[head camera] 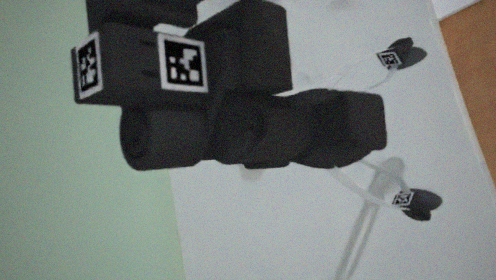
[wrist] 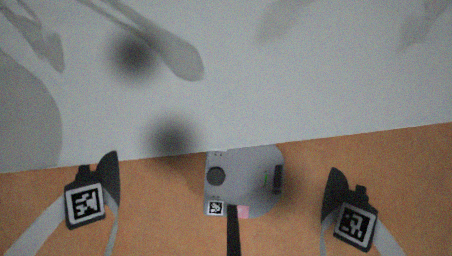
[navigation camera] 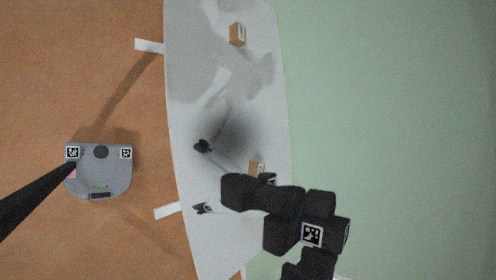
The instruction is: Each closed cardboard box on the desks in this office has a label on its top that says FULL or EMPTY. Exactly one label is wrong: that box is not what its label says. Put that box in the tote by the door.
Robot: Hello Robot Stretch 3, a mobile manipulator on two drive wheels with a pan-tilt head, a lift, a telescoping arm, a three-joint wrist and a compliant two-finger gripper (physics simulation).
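Places are measured from the robot's base along level axes (x right, y ahead, z up), in centimetres.
Where they show: gripper, fingertip midpoint: (head camera: 419, 128) (navigation camera: 196, 176); robot's base at its link origin: (navigation camera: 101, 151).
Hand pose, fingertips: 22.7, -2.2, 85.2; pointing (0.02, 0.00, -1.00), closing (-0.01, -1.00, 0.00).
Things, the pixels of their top centre, and the offset from my fingertips, as dx, dy, dz. Level surfaces: height alone.
- small brown cardboard box at its top centre: (navigation camera: 241, 32) +21.7, +60.0, -8.1
- white desk at its surface level: dz -13.1
- second brown box at its top centre: (navigation camera: 260, 171) +37.6, -3.1, -8.1
- brown floor at its surface level: dz -85.1
A small brown cardboard box (navigation camera: 234, 35) with a white label stands near the far end of the white desk (head camera: 250, 235) (navigation camera: 225, 235) (wrist: 310, 90) in the navigation view. A second brown box (navigation camera: 254, 168) stands near the wall side of the desk, partly hidden behind my wrist. The writing on both labels is too small to read. My gripper (head camera: 419, 129) (navigation camera: 201, 177) (wrist: 222, 179) is open and empty, its fingers wide apart above the desk near its floor-side edge in the navigation view. The tote does not show.
My round-fronted base (navigation camera: 100, 175) (wrist: 245, 175) stands on the brown floor (navigation camera: 50, 75) (wrist: 165, 225) beside the desk. White desk feet (navigation camera: 148, 46) (navigation camera: 167, 210) stick out from under the desk. A pale green wall (head camera: 75, 200) (navigation camera: 390, 125) runs along the opposite side of the desk.
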